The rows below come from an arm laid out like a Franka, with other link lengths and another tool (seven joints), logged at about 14 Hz.
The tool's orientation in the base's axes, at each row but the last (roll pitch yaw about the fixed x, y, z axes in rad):
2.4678, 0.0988, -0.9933
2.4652, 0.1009, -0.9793
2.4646, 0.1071, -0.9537
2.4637, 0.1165, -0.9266
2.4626, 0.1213, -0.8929
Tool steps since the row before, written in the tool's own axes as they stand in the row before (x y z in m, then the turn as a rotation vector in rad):
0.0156, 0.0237, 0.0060, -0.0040, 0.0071, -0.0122
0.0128, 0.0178, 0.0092, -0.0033, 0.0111, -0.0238
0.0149, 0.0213, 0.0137, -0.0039, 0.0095, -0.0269
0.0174, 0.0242, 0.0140, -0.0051, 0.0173, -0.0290
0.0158, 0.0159, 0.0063, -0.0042, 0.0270, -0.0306
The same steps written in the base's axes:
-0.0096, -0.0260, 0.0085, 0.0003, 0.0033, 0.0143
-0.0090, -0.0219, 0.0027, 0.0048, 0.0041, 0.0257
-0.0118, -0.0269, 0.0011, 0.0071, 0.0063, 0.0272
-0.0114, -0.0308, 0.0022, 0.0031, 0.0038, 0.0338
-0.0025, -0.0229, 0.0031, -0.0009, -0.0017, 0.0410

